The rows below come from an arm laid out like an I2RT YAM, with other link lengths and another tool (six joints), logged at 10 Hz.
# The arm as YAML. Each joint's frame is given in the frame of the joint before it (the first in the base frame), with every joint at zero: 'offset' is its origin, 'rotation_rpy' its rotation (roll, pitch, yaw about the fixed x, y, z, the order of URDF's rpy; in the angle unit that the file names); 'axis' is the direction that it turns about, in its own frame. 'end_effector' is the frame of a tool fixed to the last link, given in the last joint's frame.
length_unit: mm
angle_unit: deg
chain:
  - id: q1
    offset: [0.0, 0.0, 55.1]
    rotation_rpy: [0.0, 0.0, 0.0]
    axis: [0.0, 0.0, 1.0]
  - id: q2
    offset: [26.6, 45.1, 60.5]
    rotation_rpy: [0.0, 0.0, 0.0]
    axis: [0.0, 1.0, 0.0]
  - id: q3
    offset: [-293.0, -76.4, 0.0]
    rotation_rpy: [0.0, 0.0, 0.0]
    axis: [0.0, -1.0, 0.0]
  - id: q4
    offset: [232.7, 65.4, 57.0]
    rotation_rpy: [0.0, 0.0, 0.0]
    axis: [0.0, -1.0, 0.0]
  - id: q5
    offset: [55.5, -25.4, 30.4]
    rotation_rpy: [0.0, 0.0, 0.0]
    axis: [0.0, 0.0, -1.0]
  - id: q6
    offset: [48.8, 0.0, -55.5]
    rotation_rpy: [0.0, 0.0, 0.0]
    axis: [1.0, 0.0, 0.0]
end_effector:
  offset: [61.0, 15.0, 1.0]
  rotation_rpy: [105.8, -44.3, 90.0]
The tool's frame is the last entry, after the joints.
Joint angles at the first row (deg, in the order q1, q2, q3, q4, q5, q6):
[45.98, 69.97, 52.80, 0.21, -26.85, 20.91]
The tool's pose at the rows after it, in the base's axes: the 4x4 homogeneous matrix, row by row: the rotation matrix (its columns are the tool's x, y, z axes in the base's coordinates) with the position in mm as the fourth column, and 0 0 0 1 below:
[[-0.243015 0.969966 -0.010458 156.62], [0.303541 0.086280 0.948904 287.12], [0.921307 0.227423 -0.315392 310.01], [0 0 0 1]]
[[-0.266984 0.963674 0.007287 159.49], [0.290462 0.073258 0.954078 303.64], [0.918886 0.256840 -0.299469 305.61], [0 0 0 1]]
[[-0.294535 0.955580 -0.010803 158.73], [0.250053 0.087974 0.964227 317.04], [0.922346 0.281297 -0.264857 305.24], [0 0 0 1]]
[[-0.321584 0.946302 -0.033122 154.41], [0.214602 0.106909 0.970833 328.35], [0.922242 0.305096 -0.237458 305.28], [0 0 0 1]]
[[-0.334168 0.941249 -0.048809 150.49], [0.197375 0.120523 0.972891 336.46], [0.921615 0.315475 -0.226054 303.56], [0 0 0 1]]
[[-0.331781 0.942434 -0.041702 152.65], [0.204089 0.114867 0.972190 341.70], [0.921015 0.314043 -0.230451 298.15], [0 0 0 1]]
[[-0.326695 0.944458 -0.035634 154.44], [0.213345 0.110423 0.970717 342.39], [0.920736 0.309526 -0.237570 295.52], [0 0 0 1]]
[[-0.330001 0.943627 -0.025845 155.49], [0.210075 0.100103 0.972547 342.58], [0.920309 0.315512 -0.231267 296.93], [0 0 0 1]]
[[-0.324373 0.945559 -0.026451 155.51], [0.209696 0.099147 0.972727 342.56], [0.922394 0.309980 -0.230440 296.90], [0 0 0 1]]
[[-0.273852 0.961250 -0.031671 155.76], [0.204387 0.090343 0.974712 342.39], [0.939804 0.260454 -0.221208 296.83], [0 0 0 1]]
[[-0.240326 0.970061 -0.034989 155.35], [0.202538 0.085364 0.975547 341.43], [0.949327 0.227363 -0.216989 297.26], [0 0 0 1]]
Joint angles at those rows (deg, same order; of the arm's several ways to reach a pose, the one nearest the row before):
[49.67, 73.39, 52.80, 5.21, -24.36, 20.93]
[51.94, 76.31, 52.79, 9.96, -21.47, 20.97]
[53.39, 78.59, 52.80, 14.74, -21.54, 21.21]
[55.03, 80.25, 52.79, 18.46, -21.54, 21.15]
[56.34, 81.49, 52.82, 20.56, -21.28, 21.12]
[56.73, 82.87, 52.80, 21.72, -20.45, 21.15]
[56.64, 83.26, 52.80, 21.63, -20.12, 21.15]
[56.66, 83.24, 52.82, 22.09, -19.60, 21.17]
[56.66, 83.24, 52.82, 22.04, -19.59, 21.50]
[56.66, 83.24, 52.82, 21.76, -19.62, 24.47]
[56.66, 83.00, 52.82, 21.21, -19.64, 26.35]

